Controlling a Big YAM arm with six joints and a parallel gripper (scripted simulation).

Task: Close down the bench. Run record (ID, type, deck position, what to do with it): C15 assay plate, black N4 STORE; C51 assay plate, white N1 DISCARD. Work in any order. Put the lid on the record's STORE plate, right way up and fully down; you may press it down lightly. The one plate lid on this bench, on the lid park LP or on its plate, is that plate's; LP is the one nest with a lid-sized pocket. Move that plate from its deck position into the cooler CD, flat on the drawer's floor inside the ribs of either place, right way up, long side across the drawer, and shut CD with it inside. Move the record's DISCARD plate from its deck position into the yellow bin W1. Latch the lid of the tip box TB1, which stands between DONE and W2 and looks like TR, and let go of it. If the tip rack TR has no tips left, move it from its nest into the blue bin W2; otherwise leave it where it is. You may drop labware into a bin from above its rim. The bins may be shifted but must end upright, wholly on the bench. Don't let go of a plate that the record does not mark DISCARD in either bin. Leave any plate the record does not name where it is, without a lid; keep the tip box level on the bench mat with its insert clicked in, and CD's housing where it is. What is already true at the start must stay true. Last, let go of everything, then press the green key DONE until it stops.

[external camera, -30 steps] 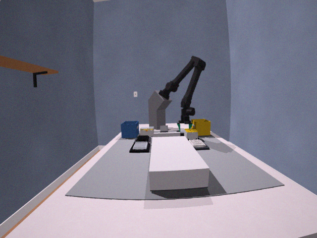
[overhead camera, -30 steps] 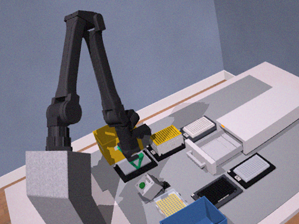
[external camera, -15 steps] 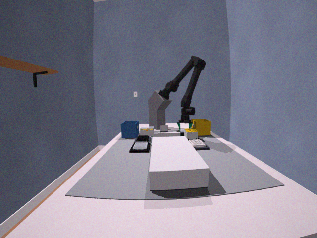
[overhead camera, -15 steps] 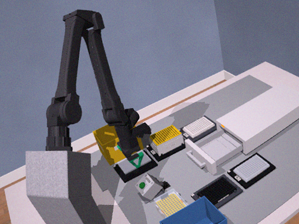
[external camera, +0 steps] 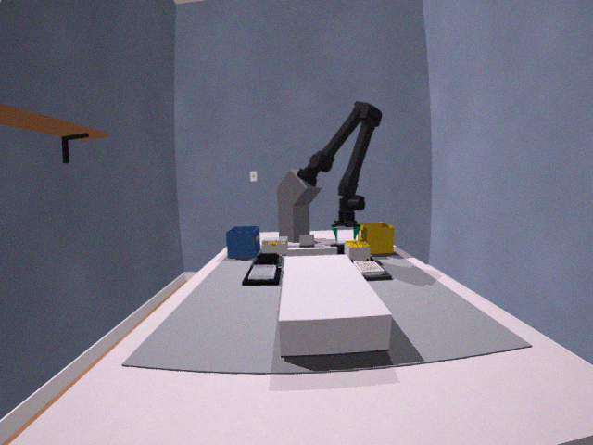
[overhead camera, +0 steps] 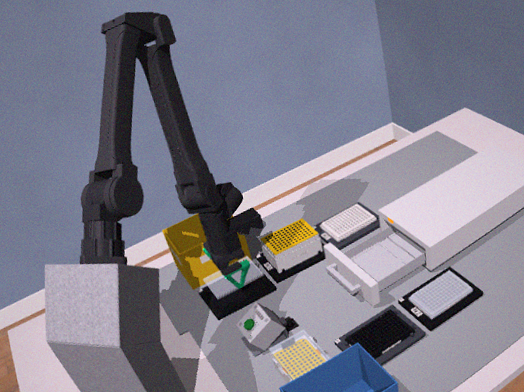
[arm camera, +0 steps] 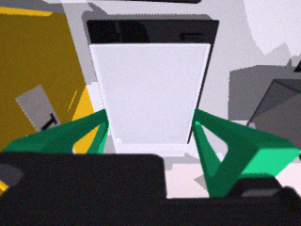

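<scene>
Now: the black plate 260 mm ahead of my hand, 310 mm to the right of it and 30 mm below it. Round my hand: yellow bin W1: 40 mm behind, 140 mm to the left, 20 mm below; then clear plate lid: right at my hand; then tip rack TR: 160 mm ahead, 50 mm to the left.
</scene>
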